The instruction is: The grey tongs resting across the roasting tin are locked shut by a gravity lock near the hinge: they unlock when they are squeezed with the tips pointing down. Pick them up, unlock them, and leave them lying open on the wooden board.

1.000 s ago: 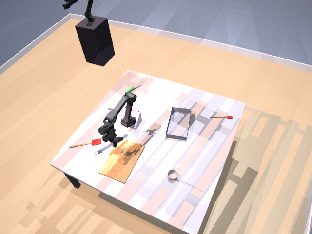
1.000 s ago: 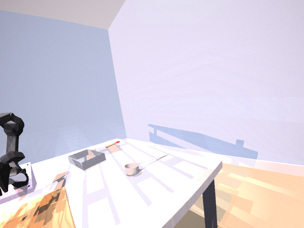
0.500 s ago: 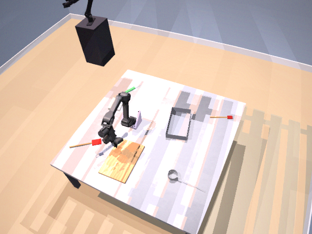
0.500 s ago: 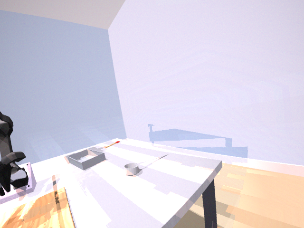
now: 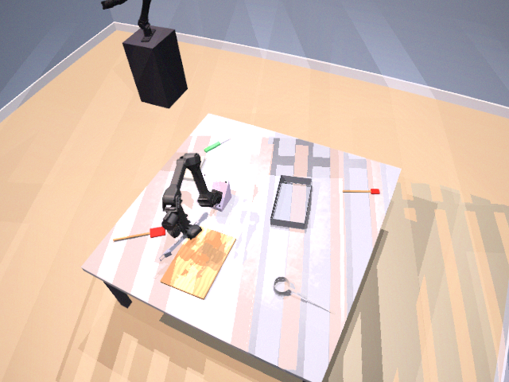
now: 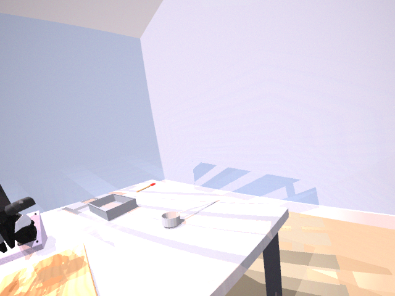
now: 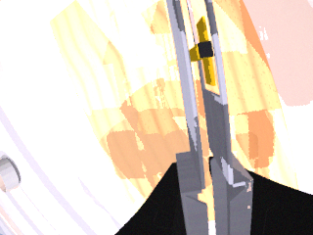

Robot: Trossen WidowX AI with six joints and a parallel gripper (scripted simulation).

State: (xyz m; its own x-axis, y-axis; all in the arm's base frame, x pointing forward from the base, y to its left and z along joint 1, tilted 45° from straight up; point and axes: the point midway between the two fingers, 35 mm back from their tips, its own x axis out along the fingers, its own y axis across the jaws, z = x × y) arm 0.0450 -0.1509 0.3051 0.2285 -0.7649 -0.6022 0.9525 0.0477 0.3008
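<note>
Right now my gripper tip is 130 mm above the wooden board, 40 mm short of it and 20 mm to the left of it. Also, from my gripper tip: yellow lock piece: 50 mm to the right, 40 mm above, 20 mm behind; then red-headed spatula: 310 mm behind, 130 mm below, 10 mm to the right; then grey roasting tin: 480 mm to the left, 320 mm ahead, 110 mm below.
</note>
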